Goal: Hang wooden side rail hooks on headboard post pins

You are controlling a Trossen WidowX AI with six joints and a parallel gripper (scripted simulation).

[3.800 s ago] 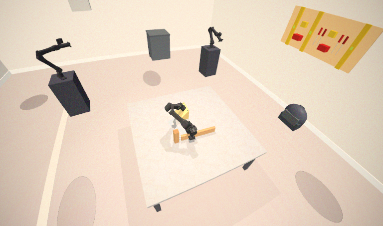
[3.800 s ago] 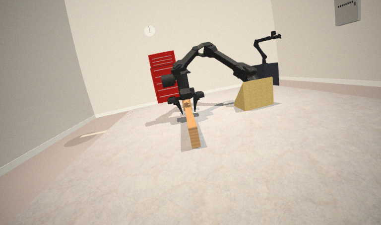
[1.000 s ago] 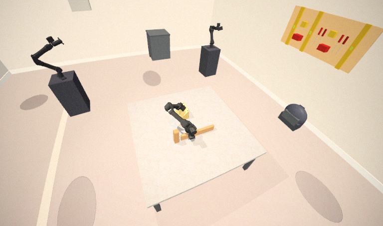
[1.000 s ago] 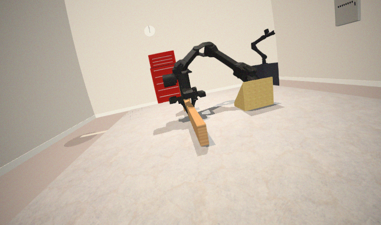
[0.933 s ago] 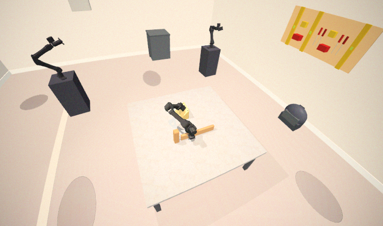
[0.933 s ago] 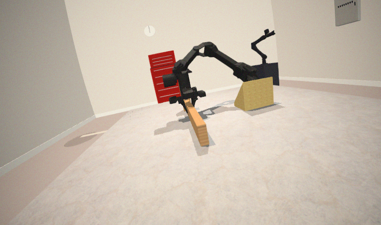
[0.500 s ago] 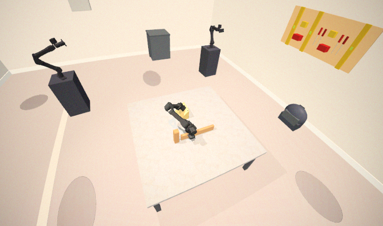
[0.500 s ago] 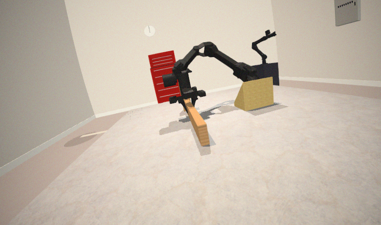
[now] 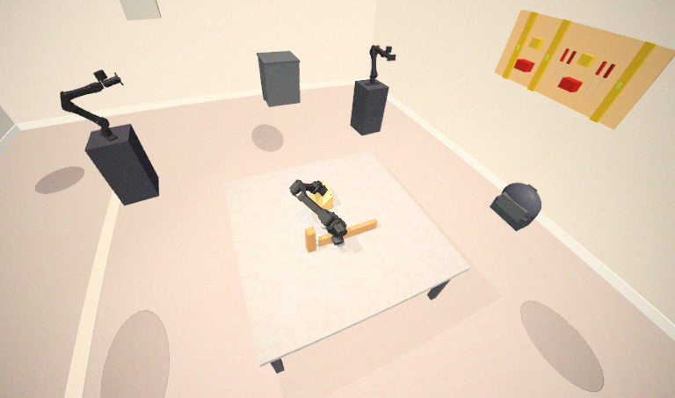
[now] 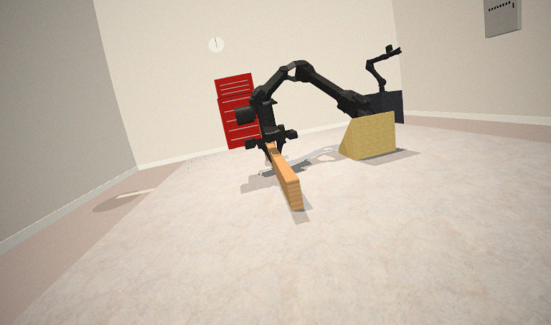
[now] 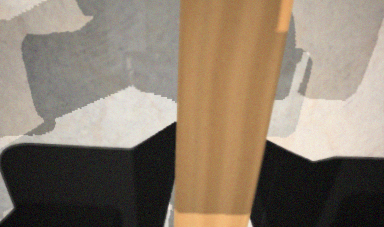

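My gripper tip is now 10 mm past the headboard post, 140 mm to the left of it and 60 mm below it.
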